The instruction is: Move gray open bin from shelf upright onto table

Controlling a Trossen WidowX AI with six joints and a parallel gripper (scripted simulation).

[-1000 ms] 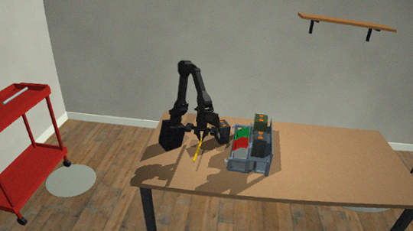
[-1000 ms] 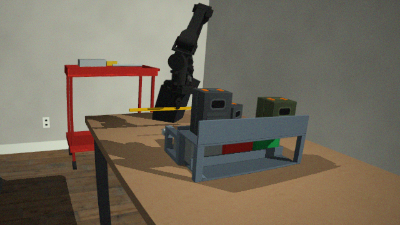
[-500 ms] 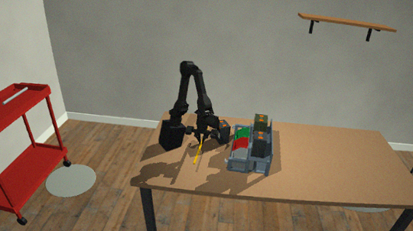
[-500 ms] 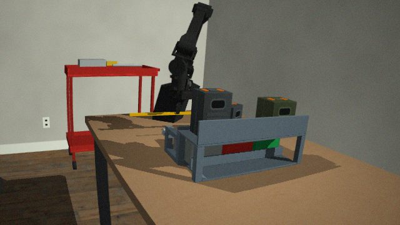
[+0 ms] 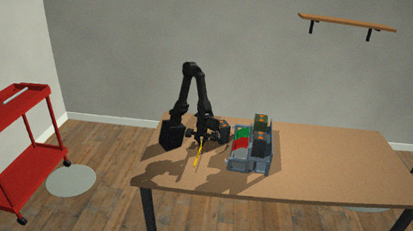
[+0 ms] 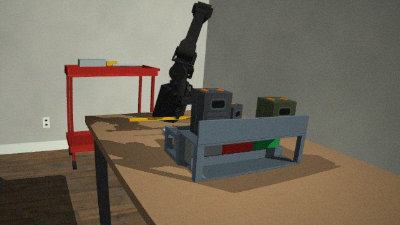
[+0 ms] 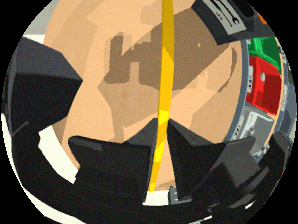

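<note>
Right now my hand is 26 cm short of the gray bin, 2 cm to the left of it and 5 cm above it. Also, from my hand: yellow stick 3 cm below; then green bin 24 cm ahead, 20 cm to the left, 5 cm below; then red bin 25 cm ahead, 9 cm to the left, 5 cm below.
</note>
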